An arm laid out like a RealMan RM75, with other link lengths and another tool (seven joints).
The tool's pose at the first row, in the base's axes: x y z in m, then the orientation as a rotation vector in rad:
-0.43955 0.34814 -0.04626 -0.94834 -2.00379 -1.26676
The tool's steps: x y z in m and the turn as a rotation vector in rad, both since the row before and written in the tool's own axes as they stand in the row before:
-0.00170 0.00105 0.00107 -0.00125 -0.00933 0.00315
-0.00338 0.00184 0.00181 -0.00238 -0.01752 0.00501
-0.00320 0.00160 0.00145 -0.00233 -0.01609 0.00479
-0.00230 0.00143 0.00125 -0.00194 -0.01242 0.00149
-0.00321 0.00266 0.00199 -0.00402 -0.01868 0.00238
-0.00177 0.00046 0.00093 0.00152 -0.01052 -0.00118
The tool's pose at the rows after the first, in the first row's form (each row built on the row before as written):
-0.43782 0.34900 -0.04745 -0.95931 -2.00809 -1.26425
-0.43454 0.35030 -0.04983 -0.97916 -2.01674 -1.25996
-0.43151 0.35118 -0.05206 -0.99767 -2.02440 -1.25599
-0.42911 0.35203 -0.05361 -1.01008 -2.03184 -1.25417
-0.42522 0.35359 -0.05555 -1.02944 -2.04239 -1.25252
-0.42388 0.35397 -0.05705 -1.03637 -2.05183 -1.24849

